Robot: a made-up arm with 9 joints. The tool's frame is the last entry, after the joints.
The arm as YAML. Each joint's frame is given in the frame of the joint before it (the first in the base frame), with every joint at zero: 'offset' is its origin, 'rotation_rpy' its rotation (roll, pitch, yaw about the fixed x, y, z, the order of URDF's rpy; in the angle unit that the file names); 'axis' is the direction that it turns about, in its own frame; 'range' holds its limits. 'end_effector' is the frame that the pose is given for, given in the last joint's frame.
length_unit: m
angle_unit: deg
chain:
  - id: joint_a
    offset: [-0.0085, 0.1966, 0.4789]
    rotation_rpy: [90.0, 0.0, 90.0]
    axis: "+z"
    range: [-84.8, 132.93]
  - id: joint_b
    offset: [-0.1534, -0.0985, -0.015]
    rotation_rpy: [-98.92, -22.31, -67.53]
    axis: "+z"
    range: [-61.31, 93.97]
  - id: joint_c
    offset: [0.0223, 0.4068, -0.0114]
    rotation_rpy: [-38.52, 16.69, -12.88]
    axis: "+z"
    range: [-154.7, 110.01]
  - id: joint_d
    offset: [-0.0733, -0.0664, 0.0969]
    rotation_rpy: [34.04, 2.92, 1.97]
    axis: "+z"
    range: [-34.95, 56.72]
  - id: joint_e
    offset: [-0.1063, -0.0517, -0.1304]
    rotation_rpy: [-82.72, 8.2, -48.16]
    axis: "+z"
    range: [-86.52, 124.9]
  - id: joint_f
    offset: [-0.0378, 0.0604, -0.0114]
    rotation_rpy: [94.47, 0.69, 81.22]
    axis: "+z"
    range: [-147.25, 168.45]
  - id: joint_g
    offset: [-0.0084, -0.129, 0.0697]
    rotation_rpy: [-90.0, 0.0, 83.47]
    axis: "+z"
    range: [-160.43, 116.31]
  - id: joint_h
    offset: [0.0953, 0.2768, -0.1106]
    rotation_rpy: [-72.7, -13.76, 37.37]
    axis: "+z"
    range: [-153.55, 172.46]
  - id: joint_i
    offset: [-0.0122, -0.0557, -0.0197]
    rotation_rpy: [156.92, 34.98, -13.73]
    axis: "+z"
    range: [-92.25, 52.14]
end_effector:
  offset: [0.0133, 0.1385, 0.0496]
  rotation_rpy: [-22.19, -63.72, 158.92]
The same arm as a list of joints. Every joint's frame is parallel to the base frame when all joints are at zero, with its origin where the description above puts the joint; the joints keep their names.
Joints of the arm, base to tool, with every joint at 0 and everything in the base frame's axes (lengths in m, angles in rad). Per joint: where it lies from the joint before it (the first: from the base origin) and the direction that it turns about. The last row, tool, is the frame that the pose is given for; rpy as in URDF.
joint_a: axis +x origin -0.0085 0.1966 0.4789
joint_b: axis -0.1434 0.935402 0.323201 origin -0.0150 -0.1534 -0.0985
joint_c: axis -0.480782 0.827569 -0.289789 origin -0.3617 -0.0028 -0.1878
joint_d: axis 0 1 0.0001 origin -0.0469 0.1127 0.0653
joint_e: axis -0.077902 0.125504 -0.98903 origin -0.0213 -0.1304 0.1163
joint_f: axis 1 0.0001 0.0001 origin -0.0456 -0.0553 0.0081
joint_g: axis -0.0001 1 0.0002 origin 0.0697 -0.0063 0.1291
joint_h: axis -0.715909 0.288704 0.635708 origin -0.2768 -0.1106 -0.0953
joint_i: axis 0.992136 -0.124605 -0.0118 origin 0.0421 0.0431 -0.0031
tool: origin 0.0666 0.1310 0.0147 rpy 2.5750 -0.4404 -0.0459
Joint limits (rad, base to tool): -1.4800..2.3201 -1.0701..1.6401 -2.7000..1.9200 -0.6100..0.9900 -1.5101..2.1799 -2.5700..2.9400 -2.8000..2.0300 -2.6800..3.0100 -1.6101..0.9100

